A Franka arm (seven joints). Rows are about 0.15 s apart.
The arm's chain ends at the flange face. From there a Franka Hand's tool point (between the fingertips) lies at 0.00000 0.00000 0.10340 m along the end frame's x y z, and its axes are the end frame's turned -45 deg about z.
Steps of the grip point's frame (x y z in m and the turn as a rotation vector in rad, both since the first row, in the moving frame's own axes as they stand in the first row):
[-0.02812, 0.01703, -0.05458, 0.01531, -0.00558, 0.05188]
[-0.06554, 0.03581, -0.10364, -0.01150, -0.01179, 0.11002]
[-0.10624, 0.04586, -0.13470, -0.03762, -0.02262, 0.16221]
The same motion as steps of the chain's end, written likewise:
[-0.00633, 0.03268, -0.05457, 0.00688, -0.01477, 0.05188]
[-0.02091, 0.06997, -0.10363, -0.01647, -0.00021, 0.11002]
[-0.04343, 0.10308, -0.13460, -0.04260, 0.01061, 0.16221]

